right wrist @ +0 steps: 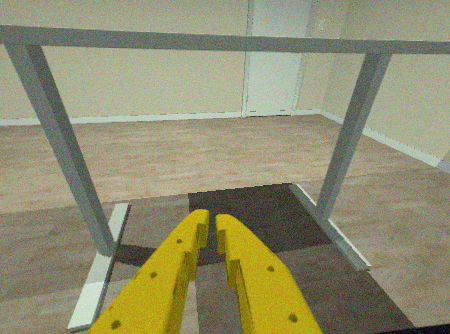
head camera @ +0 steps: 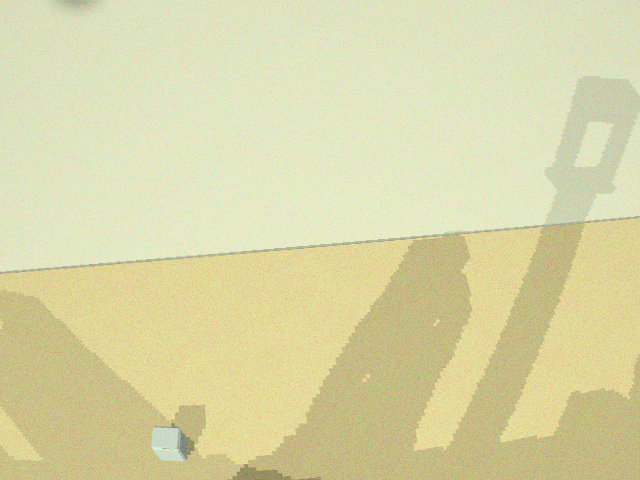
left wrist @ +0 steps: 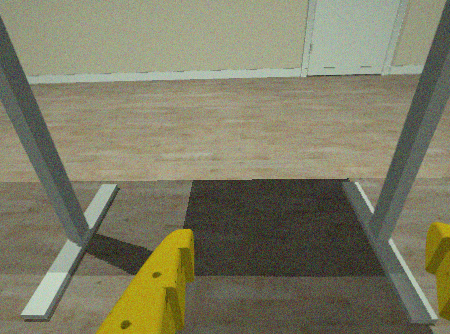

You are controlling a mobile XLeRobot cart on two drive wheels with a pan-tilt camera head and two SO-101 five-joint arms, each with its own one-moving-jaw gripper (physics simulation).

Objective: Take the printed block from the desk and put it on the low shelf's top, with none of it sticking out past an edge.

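Frame: origin at the left arm's base, x right, y up, z back, level; millimetres.
Seen in the pictures: left end effector, tool point: (left wrist: 192,247); right end effector, tool point: (right wrist: 207,223).
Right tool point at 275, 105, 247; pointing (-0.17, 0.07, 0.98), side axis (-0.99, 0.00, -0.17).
Observation:
A point is followed by its place in that frame, as x, y, z.
The printed block (head camera: 168,441) @(7, -130, -252), small and pale grey-white, sits on the tan desk (head camera: 232,310) @(58, -165, -426) at the lower left of the head view. My left gripper (left wrist: 310,230) is partly open with a wide gap between its jaws and holds nothing; it looks beneath the desk, between the legs. My right gripper (right wrist: 212,215) @(275, 105, 247) is shut and empty, its tips almost together, also looking beneath the desk. Neither gripper shows in the head view, and the block shows in neither wrist view. The low shelf does not show in any view.
Grey desk legs (left wrist: 45,140) @(751, -300, 978) (right wrist: 62,140) @(754, -140, 932) stand on white feet (left wrist: 47,292) (right wrist: 90,295), with a second leg (left wrist: 412,125) @(-439, -264, 1064) (right wrist: 350,135) @(-442, -195, 1037) to the right. A grey crossbar (right wrist: 150,40) @(352, 163, 622) spans the right wrist view. Arm shadows fall across the desk and wall. A door (left wrist: 352,35) @(-845, -386, 3315) (right wrist: 272,75) @(-814, -176, 3313) stands beyond.

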